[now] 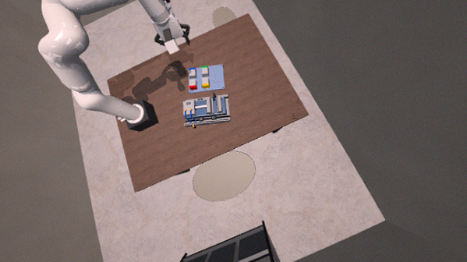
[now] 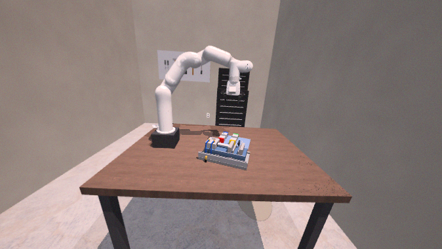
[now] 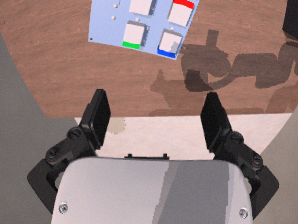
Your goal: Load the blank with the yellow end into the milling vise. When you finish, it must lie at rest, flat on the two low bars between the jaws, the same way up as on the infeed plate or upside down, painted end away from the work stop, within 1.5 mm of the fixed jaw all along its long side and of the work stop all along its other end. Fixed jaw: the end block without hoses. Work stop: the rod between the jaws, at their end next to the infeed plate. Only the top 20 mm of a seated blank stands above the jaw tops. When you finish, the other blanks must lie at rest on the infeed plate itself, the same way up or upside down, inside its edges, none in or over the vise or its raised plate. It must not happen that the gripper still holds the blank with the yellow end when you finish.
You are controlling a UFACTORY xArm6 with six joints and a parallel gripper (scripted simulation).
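My hand is 29 cm above the yellow-ended blank, 6 cm to the left of it and 2 cm short of it. From my hand the other things lie so: blue-ended blank: 29 cm below, 6 cm to the left, 2 cm behind; then red-ended blank: 29 cm below, 6 cm behind, 2 cm to the right; then green-ended blank: 29 cm below, 6 cm ahead, 2 cm to the left.
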